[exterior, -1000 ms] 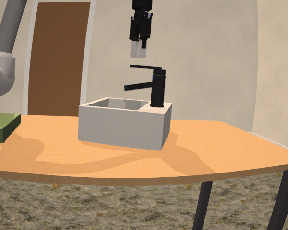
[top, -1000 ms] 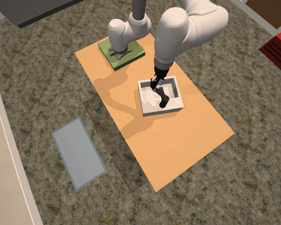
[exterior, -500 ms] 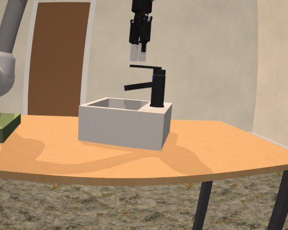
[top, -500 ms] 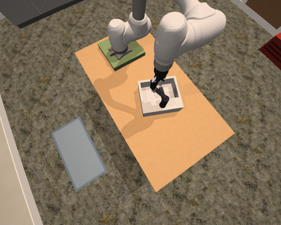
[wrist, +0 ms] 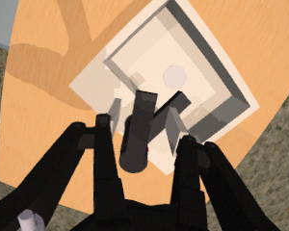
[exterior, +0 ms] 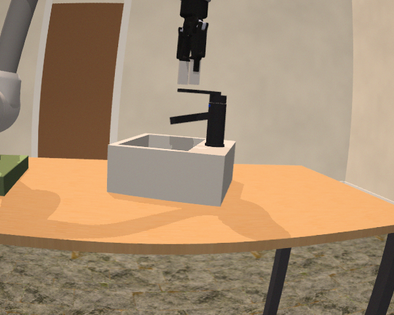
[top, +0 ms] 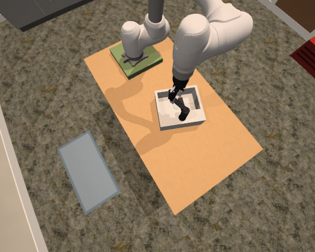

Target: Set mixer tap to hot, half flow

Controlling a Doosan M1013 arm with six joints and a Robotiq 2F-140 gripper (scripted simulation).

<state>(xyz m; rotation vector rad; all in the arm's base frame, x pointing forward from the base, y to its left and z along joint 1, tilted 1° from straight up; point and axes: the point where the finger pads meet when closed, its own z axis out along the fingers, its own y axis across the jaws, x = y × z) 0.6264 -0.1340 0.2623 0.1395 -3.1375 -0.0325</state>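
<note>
Right now the lever is 5 cm below my hand and 4 cm ahead of it. From my hand the other things lie so: black mixer tap (9 cm below, 7 cm ahead, 1 cm to the left); then white basin (28 cm below, 7 cm to the left, 1 cm behind).
</note>
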